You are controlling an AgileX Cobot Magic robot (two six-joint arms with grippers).
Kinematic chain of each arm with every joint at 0, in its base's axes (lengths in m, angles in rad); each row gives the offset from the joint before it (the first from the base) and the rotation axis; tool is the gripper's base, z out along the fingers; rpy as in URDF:
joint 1: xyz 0 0 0.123 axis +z
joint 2: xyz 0 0 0 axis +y
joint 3: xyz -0.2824 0 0.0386 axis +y
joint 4: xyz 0.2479 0 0.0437 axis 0.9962 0 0.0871
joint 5: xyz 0 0 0 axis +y
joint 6: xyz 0.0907 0 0.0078 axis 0.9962 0 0.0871
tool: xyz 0 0 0 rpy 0 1.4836 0
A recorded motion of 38 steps. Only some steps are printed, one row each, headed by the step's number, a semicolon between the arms.
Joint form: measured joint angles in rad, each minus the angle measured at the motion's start. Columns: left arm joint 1, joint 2, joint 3, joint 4, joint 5, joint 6; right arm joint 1, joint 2, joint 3, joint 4, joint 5, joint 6.
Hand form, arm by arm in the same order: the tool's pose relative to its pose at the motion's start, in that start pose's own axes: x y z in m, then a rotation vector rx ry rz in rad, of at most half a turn. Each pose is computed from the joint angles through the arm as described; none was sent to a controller.
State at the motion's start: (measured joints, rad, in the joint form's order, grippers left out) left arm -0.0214 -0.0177 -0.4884 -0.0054 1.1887 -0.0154; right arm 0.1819 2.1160 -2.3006 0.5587 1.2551 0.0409
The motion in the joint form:
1: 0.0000 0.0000 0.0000 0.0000 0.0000 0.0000; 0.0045 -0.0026 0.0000 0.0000 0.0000 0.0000
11: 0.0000 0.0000 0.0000 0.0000 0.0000 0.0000; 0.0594 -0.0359 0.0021 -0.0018 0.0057 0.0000
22: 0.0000 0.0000 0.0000 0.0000 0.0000 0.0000; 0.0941 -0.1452 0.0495 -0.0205 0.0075 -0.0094
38: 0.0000 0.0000 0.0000 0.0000 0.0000 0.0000; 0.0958 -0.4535 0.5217 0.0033 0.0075 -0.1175
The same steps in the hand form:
1: 0.0000 0.0000 0.0000 0.0000 0.0000 0.0000; 0.0006 0.0025 -0.0002 -0.0027 0.0002 -0.0044
11: 0.0000 0.0000 0.0000 0.0000 0.0000 0.0000; 0.0088 0.0321 -0.0040 -0.0344 0.0086 -0.0583
22: 0.0000 0.0000 0.0000 0.0000 0.0000 0.0000; 0.0209 0.0630 -0.0375 -0.0483 -0.0258 -0.1266
38: 0.0000 0.0000 0.0000 0.0000 0.0000 0.0000; 0.0914 0.0606 -0.0709 -0.0398 0.1141 -0.1500

